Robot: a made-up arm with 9 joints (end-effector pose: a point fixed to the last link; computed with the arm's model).
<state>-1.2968 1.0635 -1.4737 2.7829 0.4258 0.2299 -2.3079 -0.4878 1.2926</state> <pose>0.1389 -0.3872 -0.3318 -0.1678 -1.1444 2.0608</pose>
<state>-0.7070 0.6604 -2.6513 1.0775 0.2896 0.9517 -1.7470 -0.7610 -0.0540</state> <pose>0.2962 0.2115 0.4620 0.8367 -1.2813 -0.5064</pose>
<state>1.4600 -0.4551 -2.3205 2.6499 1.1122 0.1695 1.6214 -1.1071 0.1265</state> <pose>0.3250 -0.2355 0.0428 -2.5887 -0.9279 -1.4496</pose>
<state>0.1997 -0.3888 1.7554 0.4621 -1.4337 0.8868 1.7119 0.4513 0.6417</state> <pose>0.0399 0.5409 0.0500 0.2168 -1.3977 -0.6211</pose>
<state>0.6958 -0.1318 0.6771 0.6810 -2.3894 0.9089 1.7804 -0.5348 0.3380</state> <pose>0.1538 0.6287 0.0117 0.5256 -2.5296 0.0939</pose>
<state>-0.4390 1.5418 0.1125 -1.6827 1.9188 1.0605 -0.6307 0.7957 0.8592</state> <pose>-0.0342 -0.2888 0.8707 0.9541 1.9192 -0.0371</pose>
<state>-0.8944 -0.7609 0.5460 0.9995 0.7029 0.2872 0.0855 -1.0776 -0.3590</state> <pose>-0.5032 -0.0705 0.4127 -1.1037 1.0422 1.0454</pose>
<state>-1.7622 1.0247 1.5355 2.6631 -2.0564 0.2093 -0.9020 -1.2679 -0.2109</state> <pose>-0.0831 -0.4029 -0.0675 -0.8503 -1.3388 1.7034</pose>
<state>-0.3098 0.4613 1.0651 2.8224 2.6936 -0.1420 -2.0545 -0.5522 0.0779</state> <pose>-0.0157 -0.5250 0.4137 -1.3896 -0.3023 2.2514</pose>
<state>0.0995 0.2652 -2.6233 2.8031 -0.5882 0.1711 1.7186 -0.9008 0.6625</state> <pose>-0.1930 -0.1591 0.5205 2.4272 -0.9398 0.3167</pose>
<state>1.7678 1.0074 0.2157 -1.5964 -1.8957 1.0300 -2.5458 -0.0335 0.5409</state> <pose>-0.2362 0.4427 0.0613 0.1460 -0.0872 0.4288</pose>
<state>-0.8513 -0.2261 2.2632 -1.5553 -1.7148 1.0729 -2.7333 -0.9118 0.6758</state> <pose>0.2243 -0.4095 0.3799 2.9674 0.5111 -0.6747</pose>
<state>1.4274 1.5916 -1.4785 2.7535 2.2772 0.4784 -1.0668 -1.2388 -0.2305</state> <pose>0.1717 0.3210 0.3139 0.4049 -2.1299 -0.2198</pose>
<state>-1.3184 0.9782 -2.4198 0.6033 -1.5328 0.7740 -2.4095 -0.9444 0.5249</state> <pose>0.4218 0.0325 0.1204 -0.2564 -0.7626 -0.8528</pose>
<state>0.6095 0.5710 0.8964 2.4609 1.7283 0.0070 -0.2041 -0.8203 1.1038</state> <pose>-0.3948 0.1866 0.0760 2.2344 -1.7002 1.1933</pose>
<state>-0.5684 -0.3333 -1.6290 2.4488 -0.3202 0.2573 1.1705 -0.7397 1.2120</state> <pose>0.2670 -0.4985 0.3500 -2.9003 -1.0878 0.0308</pose>
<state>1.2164 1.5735 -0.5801 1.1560 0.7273 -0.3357 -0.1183 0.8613 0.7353</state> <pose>0.2695 -0.3593 -0.0538 1.4273 0.4753 2.0586</pose>
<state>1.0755 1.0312 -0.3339 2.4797 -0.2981 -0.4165 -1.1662 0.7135 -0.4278</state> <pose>-0.1050 -0.5518 0.1215 0.7443 0.6075 1.5939</pose>
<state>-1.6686 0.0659 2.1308 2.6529 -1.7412 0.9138 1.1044 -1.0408 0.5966</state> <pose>-0.3148 0.0836 -0.1475 -1.5937 2.2642 -0.6457</pose>
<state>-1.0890 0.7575 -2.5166 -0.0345 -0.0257 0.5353 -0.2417 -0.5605 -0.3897</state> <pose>0.5451 0.2860 0.2487 0.1208 -1.2074 -1.1712</pose>
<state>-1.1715 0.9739 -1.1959 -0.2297 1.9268 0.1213 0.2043 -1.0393 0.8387</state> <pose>-0.0947 0.1402 0.6612 1.4143 -0.2691 -0.1672</pose>
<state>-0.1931 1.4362 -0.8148 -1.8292 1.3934 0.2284 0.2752 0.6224 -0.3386</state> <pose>-0.4157 0.1891 0.6542 1.2489 0.6067 -0.0402</pose>
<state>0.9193 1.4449 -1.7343 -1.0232 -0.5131 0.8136 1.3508 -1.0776 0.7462</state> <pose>0.4150 0.3386 0.1316 0.5535 2.5787 -0.4092</pose>
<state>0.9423 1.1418 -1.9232 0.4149 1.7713 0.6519 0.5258 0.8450 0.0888</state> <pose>0.7990 0.0278 0.0278 0.1144 -1.7321 -2.1330</pose>
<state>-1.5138 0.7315 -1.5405 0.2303 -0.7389 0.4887 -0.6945 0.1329 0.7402</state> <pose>0.4830 -0.0929 0.6391 0.8960 -1.0886 -2.3782</pose>
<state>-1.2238 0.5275 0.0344 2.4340 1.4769 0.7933 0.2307 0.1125 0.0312</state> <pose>0.0116 0.3360 -0.3244 -1.3909 1.3775 -2.0156</pose>
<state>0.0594 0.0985 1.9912 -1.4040 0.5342 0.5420 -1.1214 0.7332 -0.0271</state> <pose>0.5421 -0.2509 -0.0758 -0.7427 -1.6103 0.0627</pose>
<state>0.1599 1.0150 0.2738 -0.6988 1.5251 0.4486 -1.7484 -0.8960 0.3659</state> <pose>0.3572 -0.2558 0.4700 -2.3381 -1.5792 -0.5677</pose>
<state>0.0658 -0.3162 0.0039 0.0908 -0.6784 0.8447 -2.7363 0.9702 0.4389</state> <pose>-0.0403 0.4672 0.6534 -0.7592 2.0646 -0.1470</pose>
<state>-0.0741 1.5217 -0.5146 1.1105 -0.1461 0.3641 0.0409 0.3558 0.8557</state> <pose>0.3206 -0.2165 -0.2197 -1.9182 -0.4011 -2.0482</pose>
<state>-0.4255 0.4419 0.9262 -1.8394 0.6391 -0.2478 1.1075 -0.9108 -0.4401</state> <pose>-0.1947 -0.1756 0.6004 1.6890 -0.2368 -0.0297</pose>
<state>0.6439 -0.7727 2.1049 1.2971 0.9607 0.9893 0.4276 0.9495 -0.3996</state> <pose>-0.4629 0.0084 0.6842 -2.8223 -0.1730 0.1199</pose>
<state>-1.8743 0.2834 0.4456 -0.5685 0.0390 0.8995 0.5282 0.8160 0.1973</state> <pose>0.1316 -0.7068 0.4940 1.9682 2.1326 -0.9527</pose>
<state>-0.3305 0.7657 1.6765 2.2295 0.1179 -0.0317 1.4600 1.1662 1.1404</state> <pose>-0.2884 0.0899 0.1599 0.0964 -0.5660 -0.1097</pose>
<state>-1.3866 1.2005 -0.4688 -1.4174 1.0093 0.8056 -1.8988 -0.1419 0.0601</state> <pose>-0.0742 -0.5600 0.0170 -1.6513 -0.3858 -2.6351</pose>
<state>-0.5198 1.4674 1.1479 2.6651 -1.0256 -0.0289 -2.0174 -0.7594 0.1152</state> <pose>0.0679 0.3905 0.5821 -0.8931 2.7783 0.7197</pose>
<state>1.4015 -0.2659 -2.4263 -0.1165 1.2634 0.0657 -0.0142 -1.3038 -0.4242</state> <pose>-0.1988 -0.1425 0.2606 -2.0692 0.6265 1.6494</pose>
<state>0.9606 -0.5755 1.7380 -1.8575 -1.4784 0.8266 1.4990 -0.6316 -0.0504</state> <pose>0.3616 -0.2303 -0.1184 -2.1407 -0.7391 -1.3750</pose>
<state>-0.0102 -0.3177 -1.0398 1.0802 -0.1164 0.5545 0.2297 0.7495 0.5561</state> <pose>0.4389 0.4063 0.0522 0.2982 -1.7259 -1.3561</pose>
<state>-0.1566 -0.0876 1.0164 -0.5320 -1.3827 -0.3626 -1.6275 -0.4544 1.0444</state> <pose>-0.0191 0.2072 0.7357 0.2753 0.7242 0.1093</pose>
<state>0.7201 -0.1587 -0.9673 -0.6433 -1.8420 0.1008 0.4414 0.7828 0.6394</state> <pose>-0.2316 0.5244 0.4288 2.0817 -1.7399 -0.2993</pose>
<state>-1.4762 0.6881 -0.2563 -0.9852 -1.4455 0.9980 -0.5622 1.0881 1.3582</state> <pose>-0.0684 -0.6558 0.3523 -1.5483 -1.1302 1.1295</pose>
